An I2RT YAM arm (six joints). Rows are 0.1 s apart.
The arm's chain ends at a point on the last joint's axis. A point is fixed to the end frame.
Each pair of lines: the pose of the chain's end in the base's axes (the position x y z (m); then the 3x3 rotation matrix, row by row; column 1 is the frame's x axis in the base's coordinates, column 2 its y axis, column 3 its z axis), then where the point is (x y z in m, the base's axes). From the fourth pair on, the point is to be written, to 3 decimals.
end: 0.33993, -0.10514, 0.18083; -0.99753, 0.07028, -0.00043; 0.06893, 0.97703, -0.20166; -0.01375, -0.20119, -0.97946
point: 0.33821 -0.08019 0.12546
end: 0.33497, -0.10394, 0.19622; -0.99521, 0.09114, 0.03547; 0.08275, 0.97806, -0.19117; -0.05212, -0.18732, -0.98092
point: 0.33576 -0.07837 0.14111
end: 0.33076, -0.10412, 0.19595; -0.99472, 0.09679, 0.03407; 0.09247, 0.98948, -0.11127; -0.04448, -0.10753, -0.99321
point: 0.33168 -0.07418 0.14309
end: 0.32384, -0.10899, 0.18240; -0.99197, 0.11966, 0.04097; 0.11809, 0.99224, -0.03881; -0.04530, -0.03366, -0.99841
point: 0.326 -0.075 0.132
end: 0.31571, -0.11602, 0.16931; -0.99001, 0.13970, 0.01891; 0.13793, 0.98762, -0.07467; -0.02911, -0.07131, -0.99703
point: 0.317 -0.084 0.118
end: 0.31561, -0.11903, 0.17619; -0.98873, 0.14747, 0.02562; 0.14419, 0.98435, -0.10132; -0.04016, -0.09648, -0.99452
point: 0.318 -0.089 0.124
